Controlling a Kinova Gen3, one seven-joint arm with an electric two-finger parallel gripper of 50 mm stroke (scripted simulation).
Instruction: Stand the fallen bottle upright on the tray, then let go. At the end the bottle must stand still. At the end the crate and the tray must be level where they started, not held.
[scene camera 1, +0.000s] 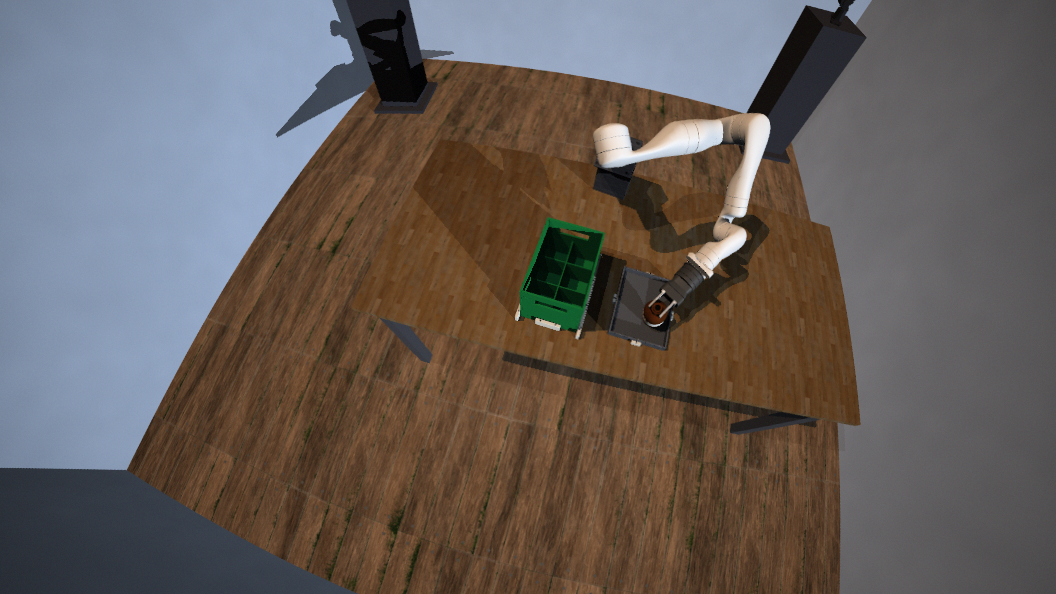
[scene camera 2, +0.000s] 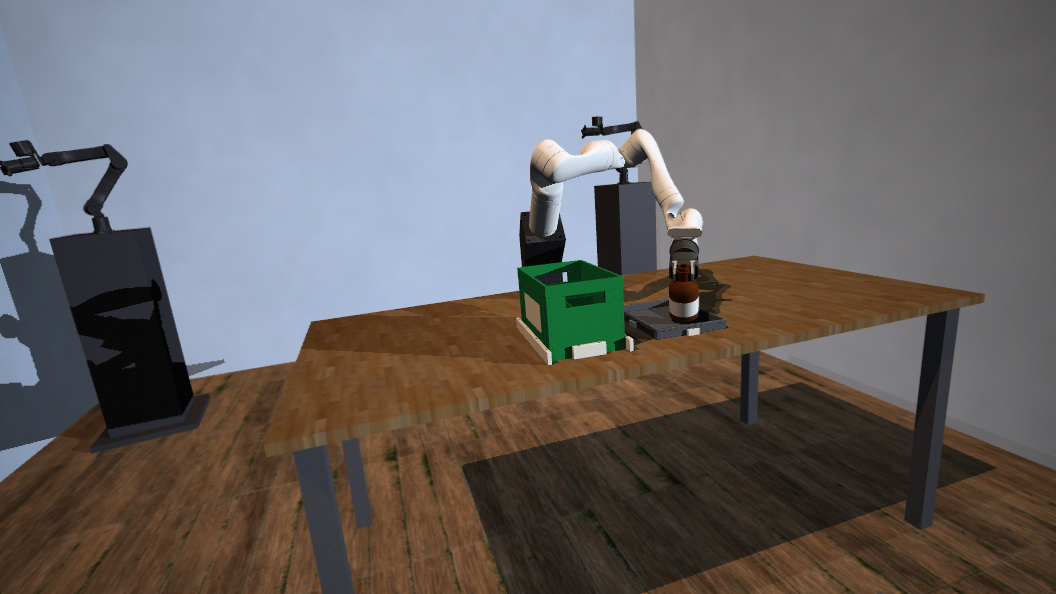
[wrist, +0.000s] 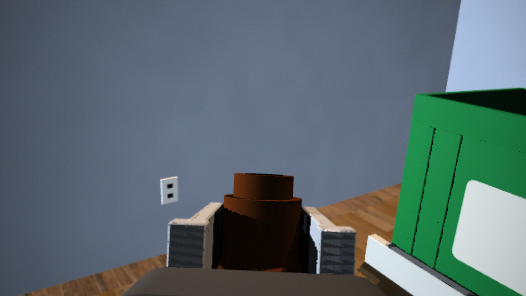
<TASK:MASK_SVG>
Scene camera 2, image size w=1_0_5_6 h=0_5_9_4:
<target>gripper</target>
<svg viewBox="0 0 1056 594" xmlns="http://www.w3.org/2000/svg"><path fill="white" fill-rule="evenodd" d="M680 240L674 243L670 250L669 278L677 281L676 269L678 265L687 264L690 268L690 281L694 281L699 276L698 248L692 241Z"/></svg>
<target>brown bottle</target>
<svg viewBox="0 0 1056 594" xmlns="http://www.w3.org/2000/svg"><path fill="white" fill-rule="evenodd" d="M680 264L676 269L677 281L672 280L669 285L669 314L677 322L688 323L698 317L699 287L695 279L690 281L689 265Z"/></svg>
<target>tray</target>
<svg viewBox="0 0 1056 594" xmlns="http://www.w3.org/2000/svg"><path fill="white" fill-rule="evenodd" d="M624 305L624 320L628 323L629 320L637 322L638 329L657 340L687 335L687 329L700 328L700 333L726 329L725 318L700 308L698 309L698 317L691 322L680 323L673 320L669 315L669 299Z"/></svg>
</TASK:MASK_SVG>
